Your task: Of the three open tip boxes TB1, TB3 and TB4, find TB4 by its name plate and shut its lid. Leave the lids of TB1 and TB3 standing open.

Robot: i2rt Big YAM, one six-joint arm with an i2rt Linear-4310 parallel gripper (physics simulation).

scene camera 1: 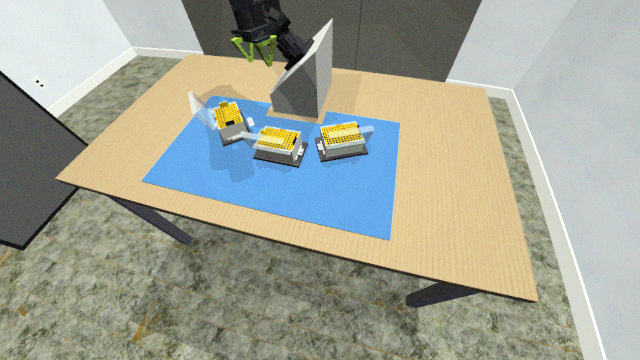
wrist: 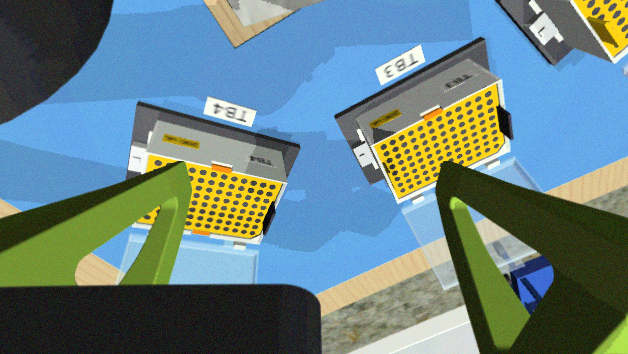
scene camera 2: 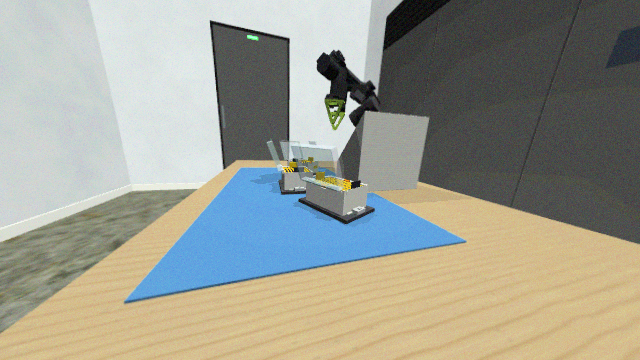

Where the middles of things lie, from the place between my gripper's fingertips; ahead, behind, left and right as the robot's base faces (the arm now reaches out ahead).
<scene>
The name plate (wrist: 214, 107) lies 21 cm below my hand, 7 cm to the right of it and 5 cm ahead of it. Round my hand: clear lid (wrist: 196, 263): 16 cm to the right, 15 cm ahead, 10 cm below.
</scene>
